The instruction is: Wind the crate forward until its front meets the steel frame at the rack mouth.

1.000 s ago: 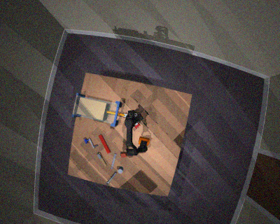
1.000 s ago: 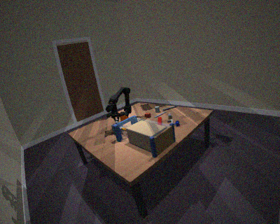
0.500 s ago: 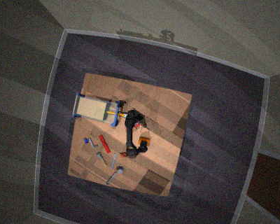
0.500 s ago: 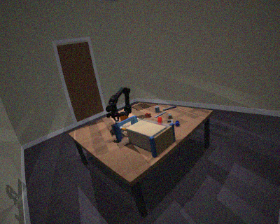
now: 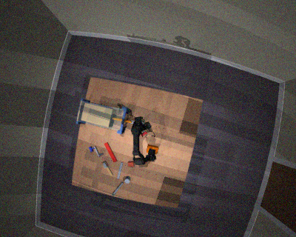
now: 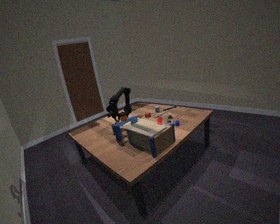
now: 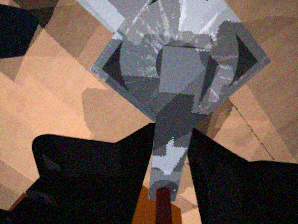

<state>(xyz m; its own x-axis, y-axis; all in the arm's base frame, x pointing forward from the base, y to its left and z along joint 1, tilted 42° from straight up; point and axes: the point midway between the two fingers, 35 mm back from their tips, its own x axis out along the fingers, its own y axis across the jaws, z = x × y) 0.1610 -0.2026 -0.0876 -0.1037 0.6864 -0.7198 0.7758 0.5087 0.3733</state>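
The grey hand winch is 2 cm ahead of my gripper tip, 5 cm to the right of it and 7 cm below it. Also, from my gripper tip: blue frame 19 cm ahead, 3 cm to the right, 1 cm above; red knob 3 cm behind, 4 cm to the left, 5 cm above; red-knobbed winch handle 1 cm behind, 1 cm to the left, 2 cm above.
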